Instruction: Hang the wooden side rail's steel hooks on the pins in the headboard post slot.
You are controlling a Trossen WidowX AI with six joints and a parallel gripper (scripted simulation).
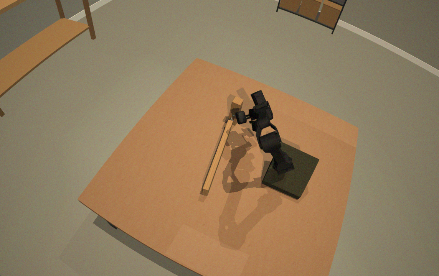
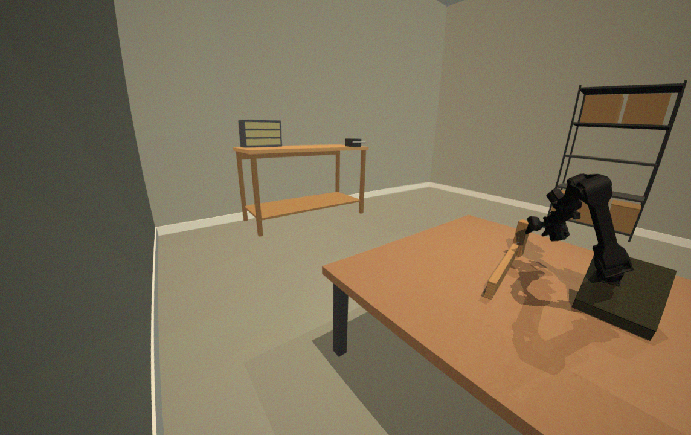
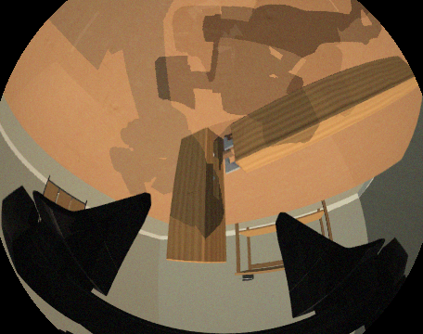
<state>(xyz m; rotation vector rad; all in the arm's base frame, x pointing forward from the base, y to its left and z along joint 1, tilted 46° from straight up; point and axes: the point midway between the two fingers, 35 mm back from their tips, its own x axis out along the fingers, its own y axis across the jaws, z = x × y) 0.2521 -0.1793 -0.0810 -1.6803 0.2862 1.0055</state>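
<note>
The wooden headboard post is 6 cm ahead of my gripper tip, 6 cm to the right of it and 6 cm below it.
</note>
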